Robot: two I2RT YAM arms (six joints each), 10 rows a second.
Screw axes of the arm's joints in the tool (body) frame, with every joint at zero. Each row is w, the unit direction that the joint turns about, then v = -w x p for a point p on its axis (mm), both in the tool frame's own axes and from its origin. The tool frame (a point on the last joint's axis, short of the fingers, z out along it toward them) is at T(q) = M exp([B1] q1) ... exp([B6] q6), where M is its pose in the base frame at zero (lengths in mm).
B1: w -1 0 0 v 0 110.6 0
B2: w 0 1 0 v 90.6 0 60
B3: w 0 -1 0 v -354.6 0 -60
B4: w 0 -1 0 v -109.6 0 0
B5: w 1 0 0 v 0 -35.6 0
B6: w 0 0 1 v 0 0 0
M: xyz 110.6 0 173.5 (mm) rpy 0 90 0 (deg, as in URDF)
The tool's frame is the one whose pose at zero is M.
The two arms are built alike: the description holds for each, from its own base.
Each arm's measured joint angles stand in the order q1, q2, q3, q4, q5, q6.
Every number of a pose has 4 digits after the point. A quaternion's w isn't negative.
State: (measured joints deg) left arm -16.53 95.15 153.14 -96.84 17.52 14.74; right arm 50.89 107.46 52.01 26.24 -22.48 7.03
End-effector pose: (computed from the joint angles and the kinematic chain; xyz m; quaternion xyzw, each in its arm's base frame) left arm 0.1952 -0.0691 0.5483 0.3036 0.8408 -0.1440 0.4245; right arm 0.2297 0.3041 0.1454 -0.4074 0.7480 0.3874 0.3528
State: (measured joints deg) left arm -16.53 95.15 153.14 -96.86 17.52 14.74; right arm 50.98 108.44 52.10 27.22 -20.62 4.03
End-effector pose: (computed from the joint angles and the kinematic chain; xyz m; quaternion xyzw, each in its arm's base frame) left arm 0.1951 -0.0691 0.5482 0.3036 0.8409 -0.1440 0.4243; right arm 0.2314 0.3055 0.1411 -0.4211 0.7419 0.3671 0.3709
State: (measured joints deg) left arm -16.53 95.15 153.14 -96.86 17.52 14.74; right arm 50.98 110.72 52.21 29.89 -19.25 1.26
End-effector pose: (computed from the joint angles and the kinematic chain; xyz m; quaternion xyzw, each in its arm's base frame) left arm 0.1951 -0.0691 0.5482 0.3036 0.8409 -0.1440 0.4243; right arm 0.2345 0.3081 0.1313 -0.4339 0.7334 0.3506 0.3885
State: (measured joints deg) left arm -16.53 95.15 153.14 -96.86 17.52 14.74; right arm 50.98 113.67 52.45 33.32 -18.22 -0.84
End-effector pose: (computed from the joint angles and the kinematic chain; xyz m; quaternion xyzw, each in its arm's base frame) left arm 0.1951 -0.0691 0.5482 0.3036 0.8409 -0.1440 0.4243; right arm 0.2380 0.3114 0.1190 -0.4431 0.7252 0.3387 0.4038
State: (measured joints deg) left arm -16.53 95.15 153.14 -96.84 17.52 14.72; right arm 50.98 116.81 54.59 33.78 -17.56 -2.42
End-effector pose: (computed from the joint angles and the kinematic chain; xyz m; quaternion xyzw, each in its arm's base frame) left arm 0.1952 -0.0691 0.5483 0.3034 0.8408 -0.1441 0.4244; right arm 0.2443 0.3185 0.1089 -0.4513 0.7234 0.3275 0.4071
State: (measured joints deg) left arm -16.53 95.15 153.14 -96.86 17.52 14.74; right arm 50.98 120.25 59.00 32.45 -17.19 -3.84
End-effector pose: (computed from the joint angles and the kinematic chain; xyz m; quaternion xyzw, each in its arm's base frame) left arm 0.1951 -0.0691 0.5482 0.3036 0.8409 -0.1440 0.4243; right arm 0.2551 0.3315 0.1036 -0.4593 0.7205 0.3192 0.4099
